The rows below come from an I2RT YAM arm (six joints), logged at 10 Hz.
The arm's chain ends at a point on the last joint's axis. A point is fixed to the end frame.
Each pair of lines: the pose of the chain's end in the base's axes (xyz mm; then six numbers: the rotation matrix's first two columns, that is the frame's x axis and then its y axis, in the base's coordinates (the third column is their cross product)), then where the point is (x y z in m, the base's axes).
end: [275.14 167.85 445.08 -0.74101 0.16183 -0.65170 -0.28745 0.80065 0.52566]
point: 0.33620 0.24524 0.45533
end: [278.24 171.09 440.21 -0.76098 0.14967 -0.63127 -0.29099 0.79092 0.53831]
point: 0.33786 0.24973 0.44940
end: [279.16 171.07 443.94 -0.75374 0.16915 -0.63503 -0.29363 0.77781 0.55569]
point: 0.33898 0.24920 0.45580
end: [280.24 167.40 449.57 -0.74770 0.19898 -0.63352 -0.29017 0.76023 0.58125]
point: 0.34070 0.24448 0.46461
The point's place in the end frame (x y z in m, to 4 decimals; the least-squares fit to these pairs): -0.0394 0.0498 0.0761
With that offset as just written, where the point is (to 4 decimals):
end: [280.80 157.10 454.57 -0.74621 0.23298 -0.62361 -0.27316 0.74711 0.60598]
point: 0.3428 0.2325 0.4717
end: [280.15 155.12 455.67 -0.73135 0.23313 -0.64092 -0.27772 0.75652 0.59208]
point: 0.3425 0.2301 0.4732
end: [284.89 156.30 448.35 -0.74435 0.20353 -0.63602 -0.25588 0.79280 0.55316]
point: 0.3484 0.2315 0.4600
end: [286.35 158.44 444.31 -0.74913 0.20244 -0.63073 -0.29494 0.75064 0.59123]
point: 0.3463 0.2357 0.4604
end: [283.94 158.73 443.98 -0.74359 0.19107 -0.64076 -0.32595 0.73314 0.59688]
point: 0.3414 0.2374 0.4622
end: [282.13 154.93 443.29 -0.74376 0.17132 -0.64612 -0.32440 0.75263 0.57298]
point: 0.3398 0.2340 0.4589
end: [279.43 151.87 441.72 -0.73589 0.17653 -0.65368 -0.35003 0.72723 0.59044]
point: 0.3351 0.2316 0.4609
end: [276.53 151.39 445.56 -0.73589 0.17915 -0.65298 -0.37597 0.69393 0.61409]
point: 0.3297 0.2320 0.4681
